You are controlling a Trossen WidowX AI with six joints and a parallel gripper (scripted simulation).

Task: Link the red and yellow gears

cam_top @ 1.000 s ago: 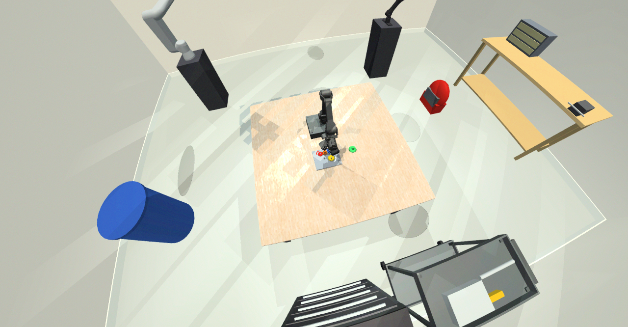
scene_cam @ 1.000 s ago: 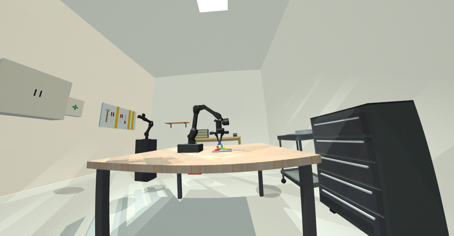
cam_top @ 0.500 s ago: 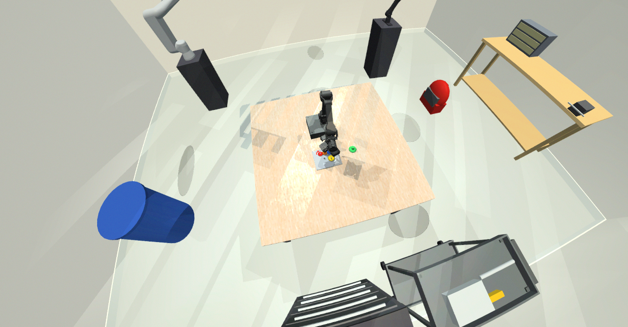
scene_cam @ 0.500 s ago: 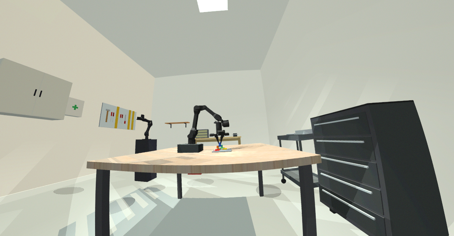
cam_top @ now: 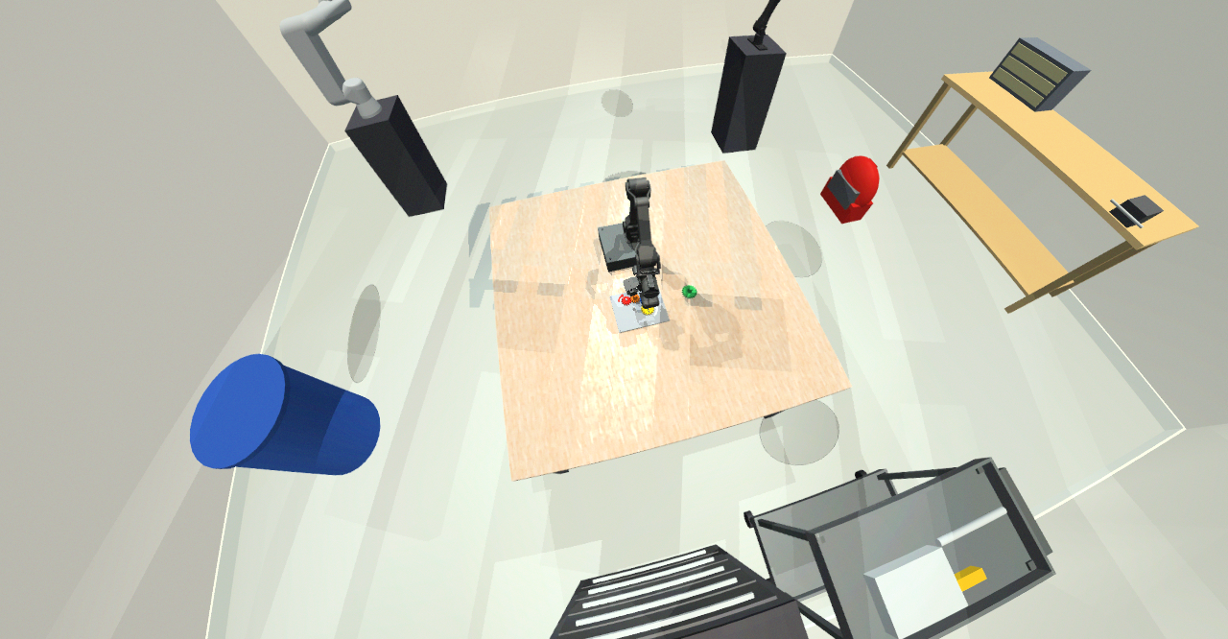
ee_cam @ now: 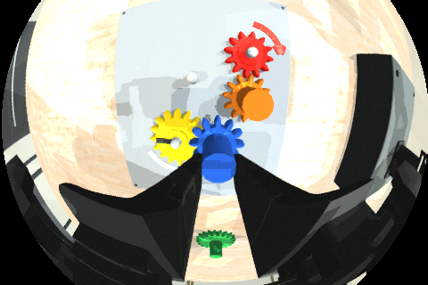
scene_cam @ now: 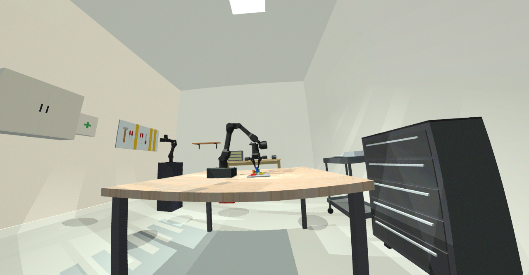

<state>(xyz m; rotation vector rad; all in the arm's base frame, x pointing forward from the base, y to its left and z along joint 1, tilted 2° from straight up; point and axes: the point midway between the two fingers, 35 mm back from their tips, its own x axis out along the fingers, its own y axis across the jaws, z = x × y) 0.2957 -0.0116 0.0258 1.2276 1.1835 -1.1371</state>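
The orange gear lies 20 mm behind my gripper tip, 30 mm to the right of it and 30 mm below it. Also, from my gripper tip: red gear: 20 mm behind, 70 mm to the right, 40 mm below; grey board: 20 mm ahead, 30 mm to the right, 50 mm below; blue gear: 10 mm below.
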